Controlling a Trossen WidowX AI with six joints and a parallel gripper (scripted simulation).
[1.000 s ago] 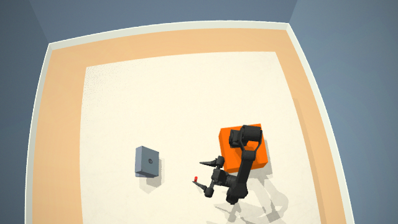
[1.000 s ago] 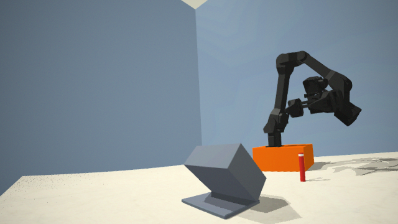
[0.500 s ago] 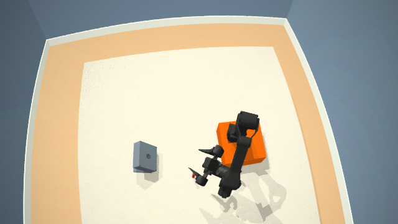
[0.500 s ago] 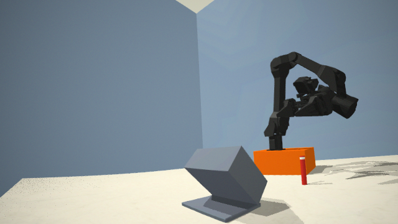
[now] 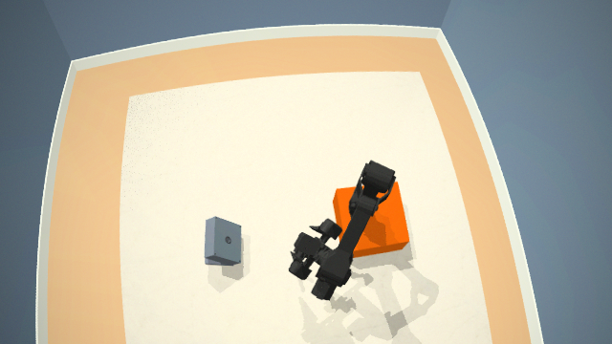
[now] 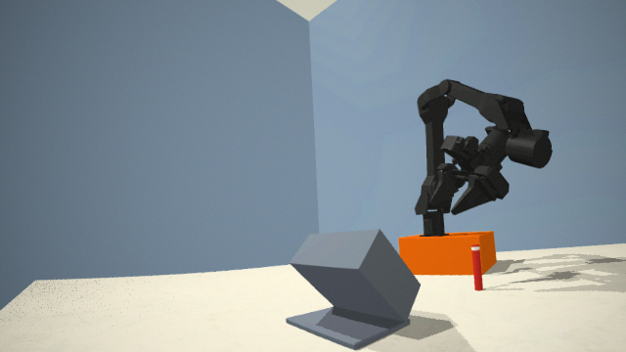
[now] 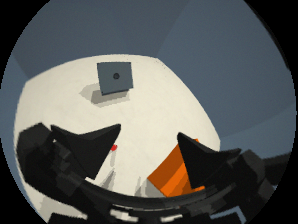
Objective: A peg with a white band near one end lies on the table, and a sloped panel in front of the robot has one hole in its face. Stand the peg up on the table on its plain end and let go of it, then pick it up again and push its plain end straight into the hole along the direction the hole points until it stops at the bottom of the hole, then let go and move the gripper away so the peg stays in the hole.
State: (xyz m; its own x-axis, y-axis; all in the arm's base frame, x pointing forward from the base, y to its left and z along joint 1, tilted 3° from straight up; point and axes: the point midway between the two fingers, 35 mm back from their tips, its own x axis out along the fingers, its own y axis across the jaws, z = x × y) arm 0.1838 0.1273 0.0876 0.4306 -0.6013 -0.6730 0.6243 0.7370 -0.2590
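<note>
The red peg lies 100 mm below my gripper tip, 60 mm to the left of it and 10 mm ahead of it. The rest, counted from my gripper tip: grey sloped panel 240 mm ahead, 90 mm below, 30 mm to the right; grey foot plate 260 mm ahead, 150 mm below, 30 mm to the right.
</note>
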